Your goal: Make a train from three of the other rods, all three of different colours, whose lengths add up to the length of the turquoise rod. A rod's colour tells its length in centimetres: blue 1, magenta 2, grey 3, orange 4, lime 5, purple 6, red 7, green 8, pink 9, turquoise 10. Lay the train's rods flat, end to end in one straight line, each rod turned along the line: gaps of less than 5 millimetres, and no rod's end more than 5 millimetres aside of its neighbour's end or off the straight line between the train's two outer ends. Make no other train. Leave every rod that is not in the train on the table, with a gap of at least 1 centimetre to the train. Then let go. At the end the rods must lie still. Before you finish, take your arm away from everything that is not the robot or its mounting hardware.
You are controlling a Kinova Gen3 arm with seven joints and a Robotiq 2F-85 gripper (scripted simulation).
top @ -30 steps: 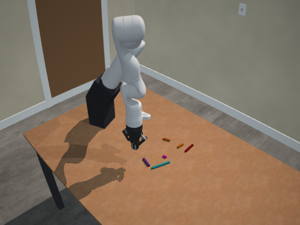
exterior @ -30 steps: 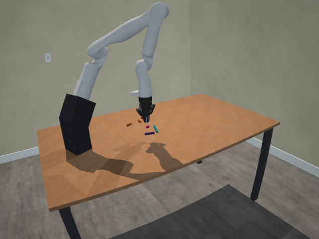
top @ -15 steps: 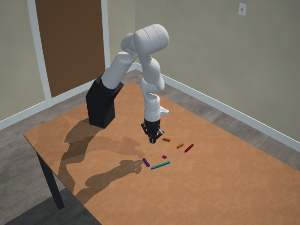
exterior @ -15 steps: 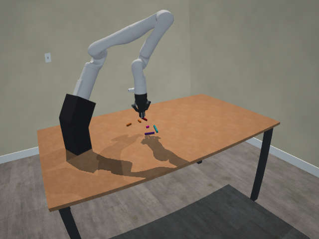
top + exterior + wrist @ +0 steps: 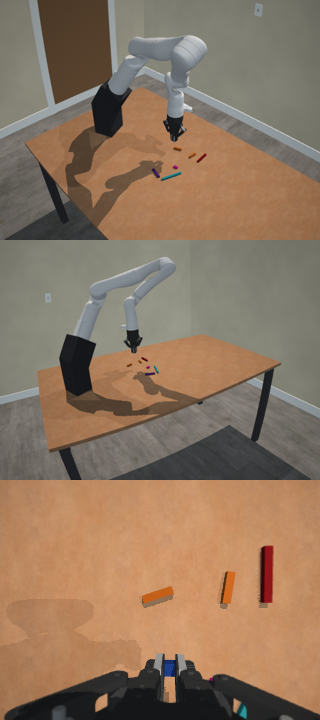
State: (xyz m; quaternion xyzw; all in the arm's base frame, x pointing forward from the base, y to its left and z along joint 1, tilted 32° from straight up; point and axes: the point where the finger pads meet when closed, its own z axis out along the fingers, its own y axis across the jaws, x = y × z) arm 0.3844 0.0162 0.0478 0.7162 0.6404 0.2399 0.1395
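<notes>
Now: hand 6 cm short of the magenta rod, 6 cm to the left of it and 12 cm above it. From my hand the other things lie so: turquoise rod (8 cm ahead, 12 cm to the right, 12 cm below); red rod (13 cm ahead, 7 cm to the left, 12 cm below); blue rod (1 cm below).
</notes>
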